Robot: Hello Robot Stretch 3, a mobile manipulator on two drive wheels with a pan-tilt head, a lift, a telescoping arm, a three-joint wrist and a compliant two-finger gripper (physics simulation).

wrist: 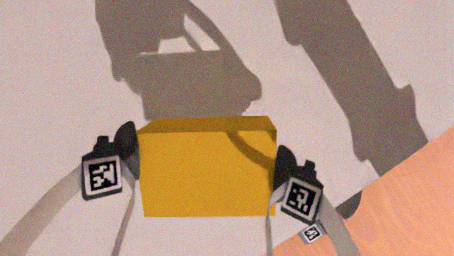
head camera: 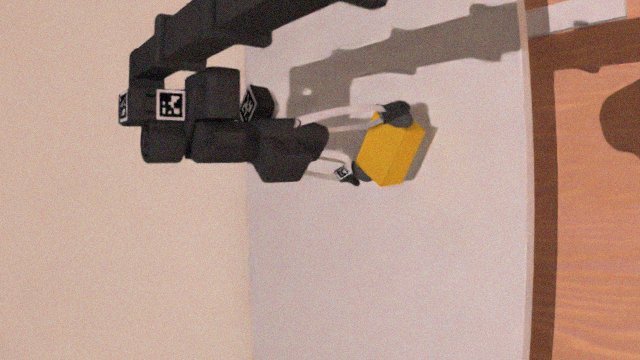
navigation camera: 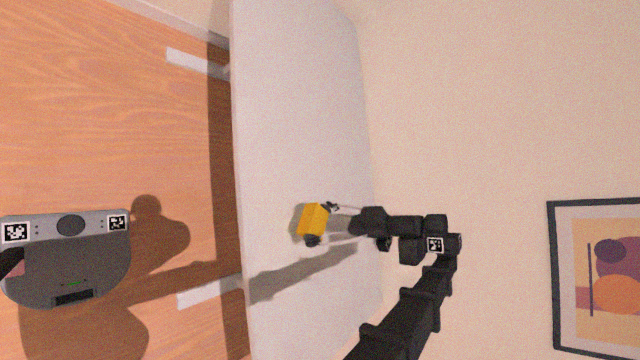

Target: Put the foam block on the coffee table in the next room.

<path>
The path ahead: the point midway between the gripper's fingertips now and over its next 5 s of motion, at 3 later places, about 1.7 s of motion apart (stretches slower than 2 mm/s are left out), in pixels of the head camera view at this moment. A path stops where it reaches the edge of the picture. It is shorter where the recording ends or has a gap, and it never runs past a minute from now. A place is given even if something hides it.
My gripper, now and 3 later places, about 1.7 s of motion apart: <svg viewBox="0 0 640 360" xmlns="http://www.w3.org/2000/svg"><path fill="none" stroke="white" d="M388 146L419 146L370 144L427 141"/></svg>
</path>
